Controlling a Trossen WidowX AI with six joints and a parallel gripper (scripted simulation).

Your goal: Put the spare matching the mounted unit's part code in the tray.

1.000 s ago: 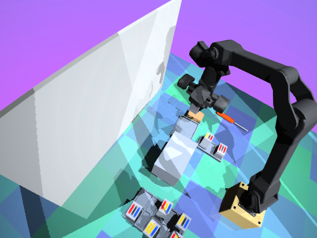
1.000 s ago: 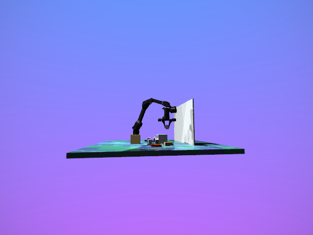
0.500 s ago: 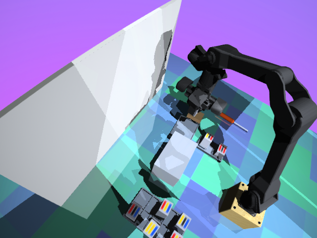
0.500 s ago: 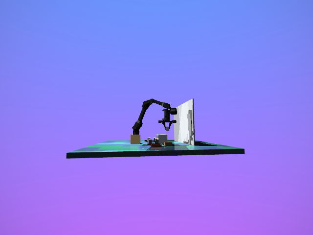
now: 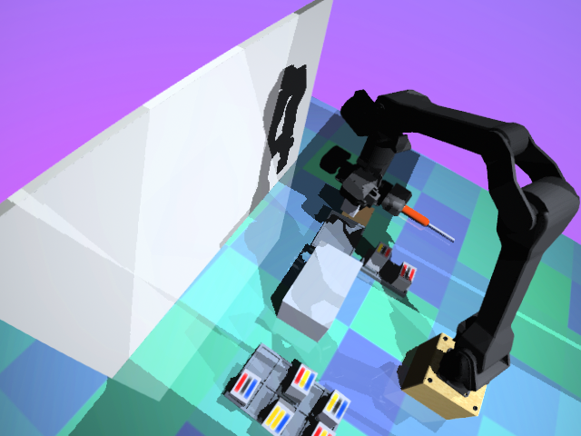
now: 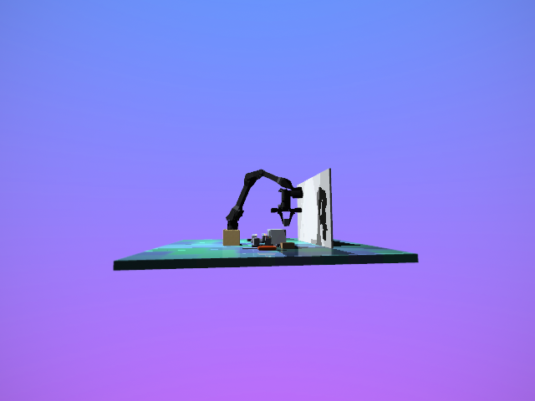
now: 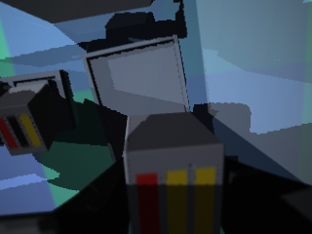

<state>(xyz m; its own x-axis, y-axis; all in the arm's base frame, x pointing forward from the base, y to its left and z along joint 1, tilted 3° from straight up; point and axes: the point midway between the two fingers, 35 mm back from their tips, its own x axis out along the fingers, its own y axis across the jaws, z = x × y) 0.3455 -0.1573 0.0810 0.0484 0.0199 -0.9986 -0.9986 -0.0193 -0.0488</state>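
My gripper tip is now 10 mm past the tray and 130 mm above it. From my gripper tip the other things lie so: grey spare 20 mm above; then white wall panel 190 mm ahead, 210 mm to the left, 90 mm above; then mounted unit 60 mm behind, 180 mm to the left, 80 mm below.
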